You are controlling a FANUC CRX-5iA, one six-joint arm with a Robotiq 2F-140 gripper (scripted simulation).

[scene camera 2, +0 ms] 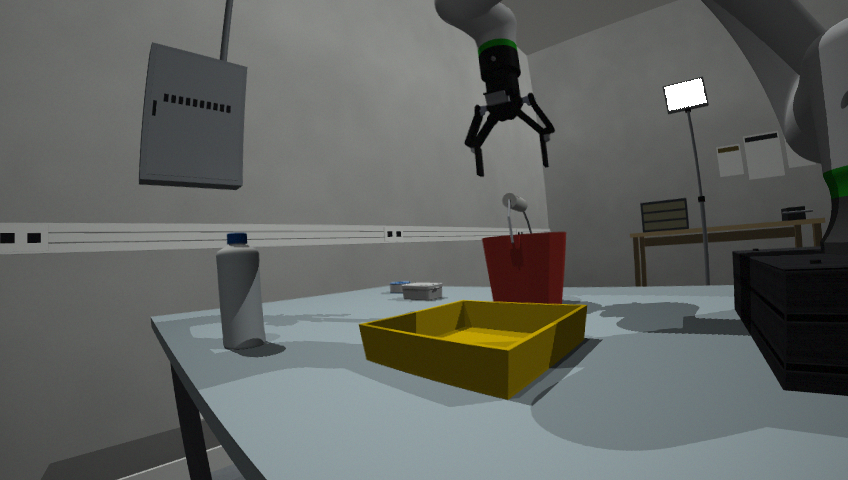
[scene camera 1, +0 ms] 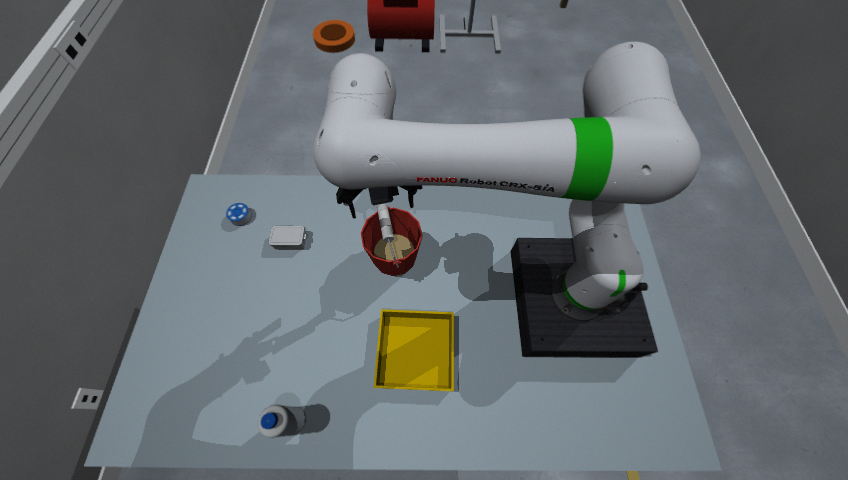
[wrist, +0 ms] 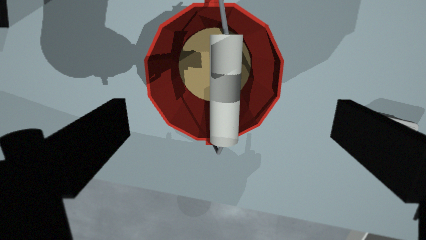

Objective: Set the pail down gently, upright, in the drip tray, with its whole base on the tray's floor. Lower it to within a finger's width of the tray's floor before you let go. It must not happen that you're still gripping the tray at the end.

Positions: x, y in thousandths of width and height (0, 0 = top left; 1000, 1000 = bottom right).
yellow drip tray: scene camera 2 490, 716; scene camera 1 490, 730; not seen in the wrist view (out of frame)
red pail: scene camera 2 630, 570; scene camera 1 481, 486; wrist 417, 277
